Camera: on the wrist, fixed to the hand. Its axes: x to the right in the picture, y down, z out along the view.
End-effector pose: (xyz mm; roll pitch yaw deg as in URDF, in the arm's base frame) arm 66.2 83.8 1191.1 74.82 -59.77 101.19
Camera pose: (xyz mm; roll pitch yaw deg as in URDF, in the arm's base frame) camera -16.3 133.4 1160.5 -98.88 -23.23 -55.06
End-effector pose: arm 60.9 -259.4 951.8 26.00 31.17 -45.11
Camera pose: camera 23.1 -230.9 862.6 52.21 -53.36 4.24
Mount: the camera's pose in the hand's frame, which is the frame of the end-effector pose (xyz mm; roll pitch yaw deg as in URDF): 6.1 -50.1 -87.5 -0.70 -36.83 95.93
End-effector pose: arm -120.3 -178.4 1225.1 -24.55 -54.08 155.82
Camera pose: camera -133.4 -82.7 1195.6 -52.11 -3.37 -101.32
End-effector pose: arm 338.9 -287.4 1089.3 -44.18 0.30 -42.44
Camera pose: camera 277.9 -362.9 1061.4 3.76 7.15 52.38
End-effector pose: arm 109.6 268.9 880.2 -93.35 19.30 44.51
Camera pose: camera 185.9 225.5 930.2 39.90 49.10 167.06
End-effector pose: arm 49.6 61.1 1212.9 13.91 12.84 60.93
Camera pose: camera 66.1 34.1 1117.0 17.35 -50.56 142.67
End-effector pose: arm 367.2 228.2 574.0 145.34 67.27 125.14
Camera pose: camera 268.4 210.6 585.2 115.62 -3.48 31.17
